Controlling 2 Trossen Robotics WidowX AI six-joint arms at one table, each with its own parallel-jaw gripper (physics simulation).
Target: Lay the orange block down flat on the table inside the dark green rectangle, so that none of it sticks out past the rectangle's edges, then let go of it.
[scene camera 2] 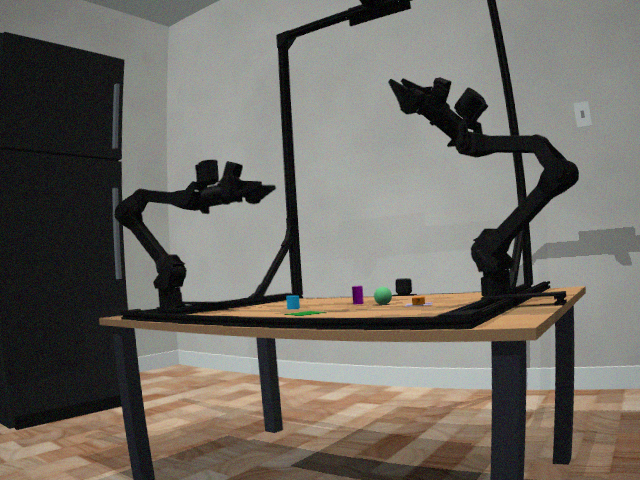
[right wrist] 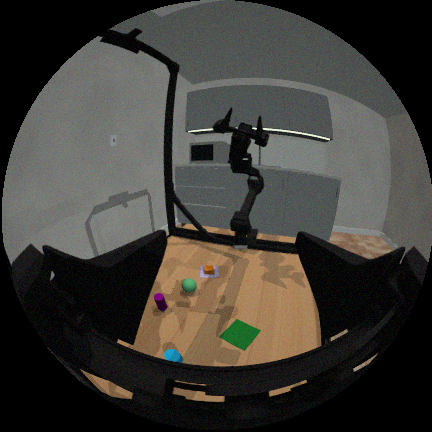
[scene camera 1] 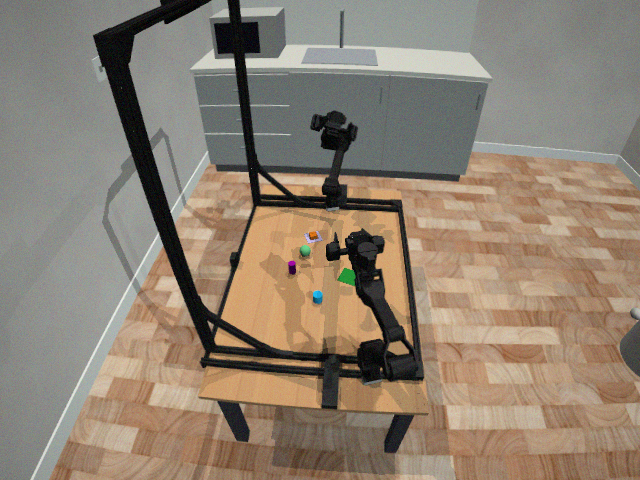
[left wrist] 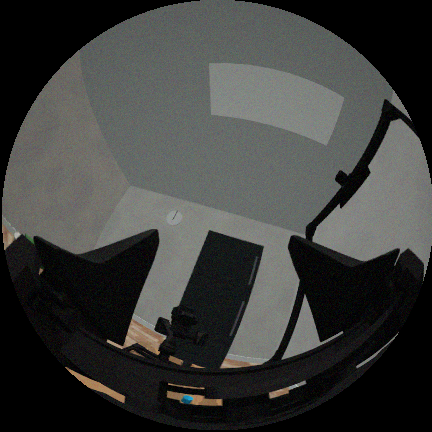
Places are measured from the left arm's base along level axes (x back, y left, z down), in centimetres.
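Pixels of known places: left gripper, fingertip midpoint: (scene camera 2: 395, 79) (right wrist: 245, 110) (scene camera 1: 340, 119) (left wrist: 226, 239); right gripper, fingertip midpoint: (scene camera 2: 268, 185) (right wrist: 233, 237) (scene camera 1: 348, 230) (left wrist: 182, 339); left arm's base, link origin: (scene camera 2: 497, 296) (right wrist: 239, 241) (scene camera 1: 331, 203); right arm's base, link origin: (scene camera 2: 170, 307) (scene camera 1: 370, 372) (left wrist: 162, 358).
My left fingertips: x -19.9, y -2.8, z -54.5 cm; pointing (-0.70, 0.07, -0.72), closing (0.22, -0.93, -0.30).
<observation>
For each thing: its top centre in the pictures, then the offset to it from my left fingertips. "pt": a spot on its surface instead.
- small orange block, top centre: (scene camera 2: 418, 297) (right wrist: 208, 267) (scene camera 1: 313, 233) dx -0.7, dy -11.2, dz +54.5 cm
- pale lavender square, surface spot: (right wrist: 202, 274) pt dx -2.9, dy -13.4, dz +56.3 cm
- green rectangle, surface spot: (scene camera 2: 305, 313) (right wrist: 242, 332) (scene camera 1: 350, 276) pt dx -28.1, dy -1.4, dz +56.3 cm
- green ball, top centre: (scene camera 2: 382, 287) (right wrist: 187, 279) (scene camera 1: 304, 246) dx -11.2, dy -17.2, dz +51.5 cm
- purple cylinder, top centre: (scene camera 2: 357, 286) (right wrist: 158, 296) (scene camera 1: 291, 263) dx -20.1, dy -24.5, dz +51.3 cm
- blue cylinder, top centre: (right wrist: 171, 354) (scene camera 2: 292, 296) (scene camera 1: 317, 294) dx -37.4, dy -17.5, dz +52.8 cm
The small orange block (scene camera 1: 313, 235) (scene camera 2: 418, 300) (right wrist: 208, 269) rests on a pale lavender square (scene camera 1: 318, 239) (right wrist: 202, 274) on the table. The green rectangle (scene camera 1: 346, 276) (scene camera 2: 305, 313) (right wrist: 241, 334) lies flat on the table; the right arm hides part of it in scene camera 1. My left gripper (scene camera 1: 334, 125) (scene camera 2: 397, 81) (left wrist: 226, 239) (right wrist: 245, 110) is open and empty, raised high and tilted upward, well above the block. My right gripper (scene camera 1: 351, 235) (scene camera 2: 273, 188) is open and empty, roughly level, high above the table. The block does not show in the left wrist view.
A green ball (scene camera 1: 305, 251) (scene camera 2: 383, 296) (right wrist: 189, 285) is near the block. A purple cylinder (scene camera 1: 292, 267) (scene camera 2: 357, 295) (right wrist: 160, 302) and a blue cylinder (scene camera 1: 317, 297) (scene camera 2: 292, 302) (right wrist: 173, 355) stand on the table. A black frame (scene camera 1: 149, 191) (scene camera 2: 287, 155) rises at one side.
</observation>
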